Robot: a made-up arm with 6 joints.
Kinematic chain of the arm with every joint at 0, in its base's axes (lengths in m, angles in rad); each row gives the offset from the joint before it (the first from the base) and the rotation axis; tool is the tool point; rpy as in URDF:
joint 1: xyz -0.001 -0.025 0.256 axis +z
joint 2: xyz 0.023 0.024 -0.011 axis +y
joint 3: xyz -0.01 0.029 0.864 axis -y
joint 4: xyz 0 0.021 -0.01 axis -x
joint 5: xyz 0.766 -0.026 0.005 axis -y
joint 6: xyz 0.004 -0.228 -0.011 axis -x
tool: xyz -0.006 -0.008 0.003 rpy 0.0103 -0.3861 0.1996
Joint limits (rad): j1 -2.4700..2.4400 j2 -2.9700..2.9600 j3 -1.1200..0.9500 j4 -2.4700..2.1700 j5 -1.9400..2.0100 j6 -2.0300..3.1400
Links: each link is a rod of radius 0.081 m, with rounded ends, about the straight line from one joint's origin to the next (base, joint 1, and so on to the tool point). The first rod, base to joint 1, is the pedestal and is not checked.
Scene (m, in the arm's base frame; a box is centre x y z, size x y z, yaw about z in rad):
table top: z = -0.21
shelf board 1: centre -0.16 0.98 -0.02 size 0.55 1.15 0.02 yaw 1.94
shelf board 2: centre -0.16 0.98 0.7 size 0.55 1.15 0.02 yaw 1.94
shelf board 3: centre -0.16 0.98 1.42 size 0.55 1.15 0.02 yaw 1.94
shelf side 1: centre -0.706 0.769 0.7 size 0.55 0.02 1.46 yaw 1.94
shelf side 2: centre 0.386 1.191 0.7 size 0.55 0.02 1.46 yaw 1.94
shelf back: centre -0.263 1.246 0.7 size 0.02 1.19 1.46 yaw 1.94
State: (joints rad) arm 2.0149 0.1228 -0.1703 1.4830 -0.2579 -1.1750
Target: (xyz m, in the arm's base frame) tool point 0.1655 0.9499 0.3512
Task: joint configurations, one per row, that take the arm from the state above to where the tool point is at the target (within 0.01 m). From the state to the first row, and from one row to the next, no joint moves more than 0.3 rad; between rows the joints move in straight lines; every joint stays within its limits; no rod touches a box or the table.
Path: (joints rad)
1: 1.7393 0.1154 -0.1683 1.4828 -0.2779 -1.0932
2: 1.4637 0.1081 -0.1663 1.4827 -0.2979 -1.0114
3: 1.1881 0.1007 -0.1642 1.4825 -0.3178 -0.9296
4: 0.9124 0.0933 -0.1622 1.4823 -0.3378 -0.8478
5: 0.6368 0.0860 -0.1602 1.4822 -0.3578 -0.7660
6: 0.7993 0.1716 -0.4587 1.3619 -0.3218 -0.9064
7: 0.9617 0.2571 -0.7571 1.2416 -0.2858 -1.0469
8: 1.1242 0.3427 -1.0556 1.1213 -0.2498 -1.1873
9: 1.2668 0.4630 -0.8343 1.2077 -0.2487 -1.1838
10: 1.4095 0.5833 -0.6129 1.2941 -0.2476 -1.1803

